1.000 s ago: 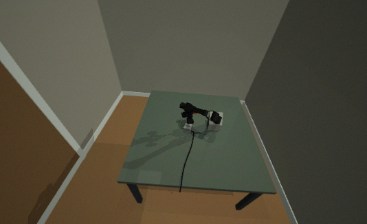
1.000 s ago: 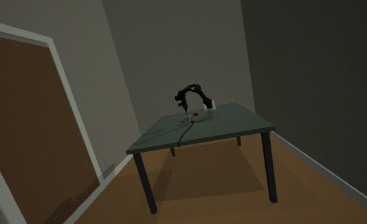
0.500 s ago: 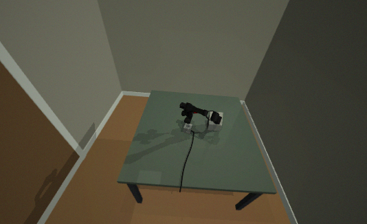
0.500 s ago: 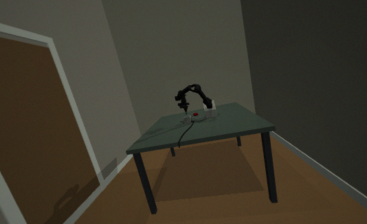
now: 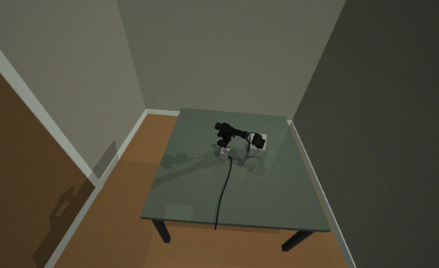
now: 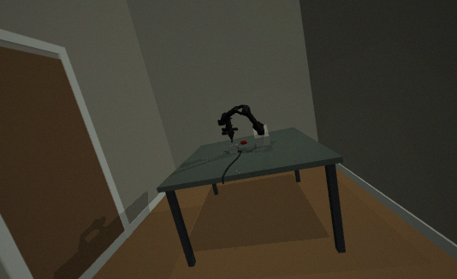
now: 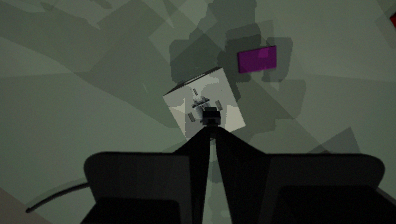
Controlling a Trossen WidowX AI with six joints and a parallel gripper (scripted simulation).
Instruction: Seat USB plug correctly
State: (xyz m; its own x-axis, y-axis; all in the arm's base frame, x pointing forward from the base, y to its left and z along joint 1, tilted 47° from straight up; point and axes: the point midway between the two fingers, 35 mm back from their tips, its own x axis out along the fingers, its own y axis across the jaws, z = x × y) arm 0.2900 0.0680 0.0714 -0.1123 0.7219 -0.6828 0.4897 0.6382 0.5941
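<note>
Right now the dark USB plug is 20 mm below my gripper tip. The rest, counted from my gripper tip: purple block 130 mm below, 90 mm to the right, 10 mm ahead; then red object 340 mm to the right, 130 mm below, 40 mm behind.
</note>
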